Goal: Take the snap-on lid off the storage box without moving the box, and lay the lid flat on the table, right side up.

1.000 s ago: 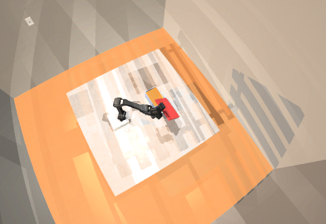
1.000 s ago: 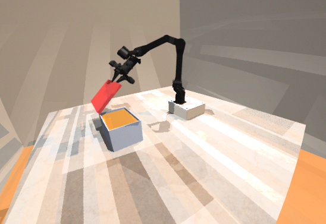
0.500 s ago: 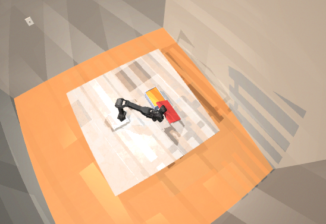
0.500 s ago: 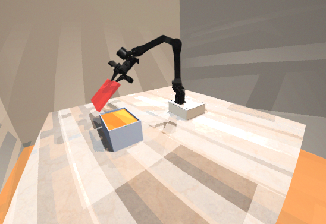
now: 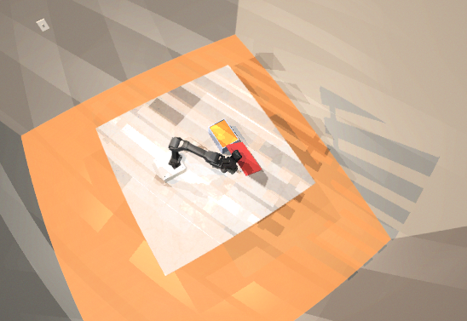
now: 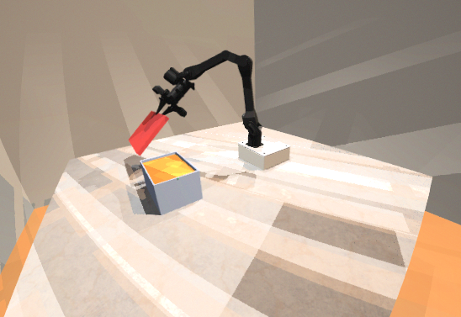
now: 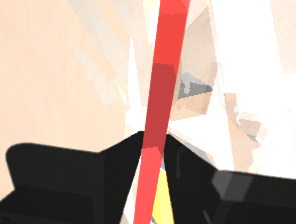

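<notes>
Right now the red lid is 60 mm ahead of my gripper tip, 10 mm to the right of it and 50 mm below it. Also, from my gripper tip: grey-blue storage box: 90 mm ahead, 260 mm to the left, 180 mm below.
</notes>
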